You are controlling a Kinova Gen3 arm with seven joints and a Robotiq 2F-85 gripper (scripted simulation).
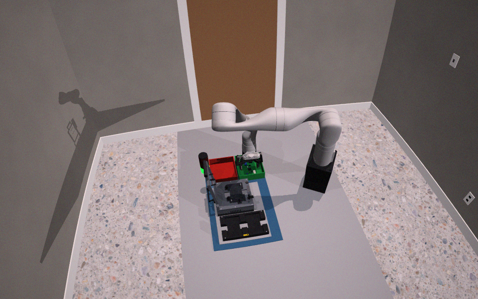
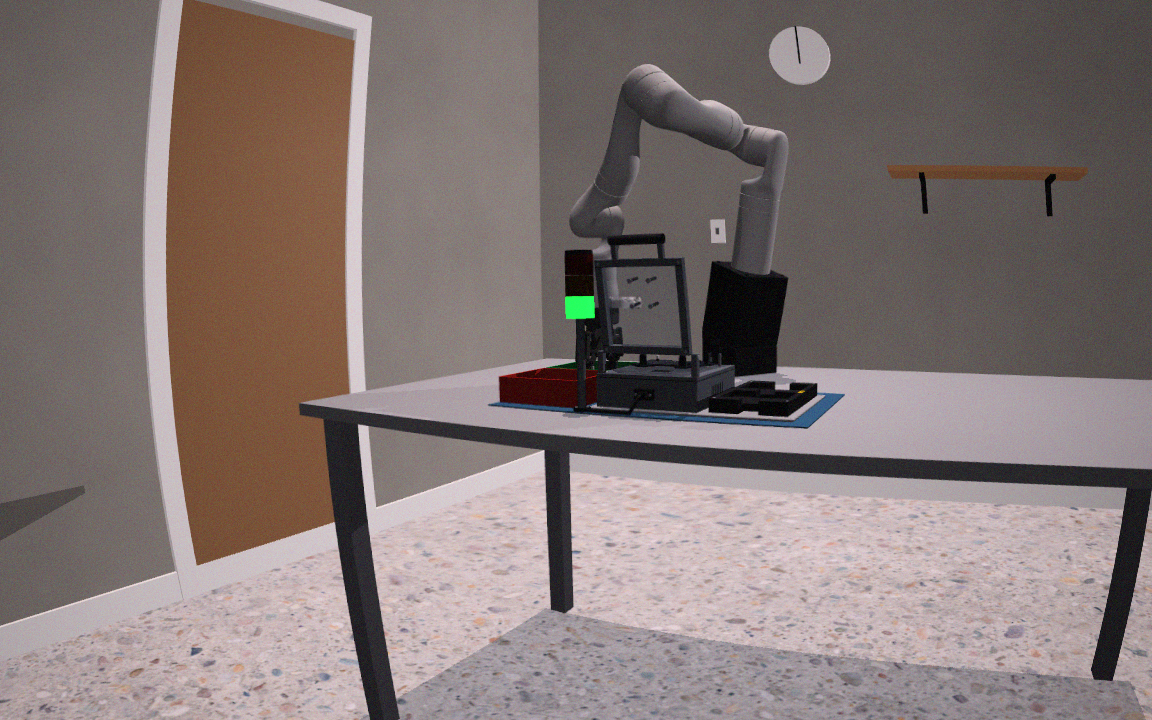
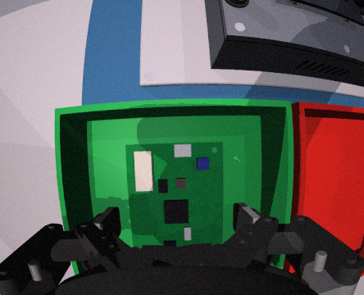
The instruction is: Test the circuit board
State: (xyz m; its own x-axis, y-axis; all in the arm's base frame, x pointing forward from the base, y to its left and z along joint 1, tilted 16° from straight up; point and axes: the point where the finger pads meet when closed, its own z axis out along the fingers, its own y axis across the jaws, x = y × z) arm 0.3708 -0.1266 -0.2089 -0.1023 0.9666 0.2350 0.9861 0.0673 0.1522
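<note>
The green bin lies right at my hand. The rest, counted from my hand: red bin 15 cm ahead, 2 cm to the left; latch hook 2 cm ahead, 26 cm to the left, 7 cm above; green circuit board 1 cm below.
</note>
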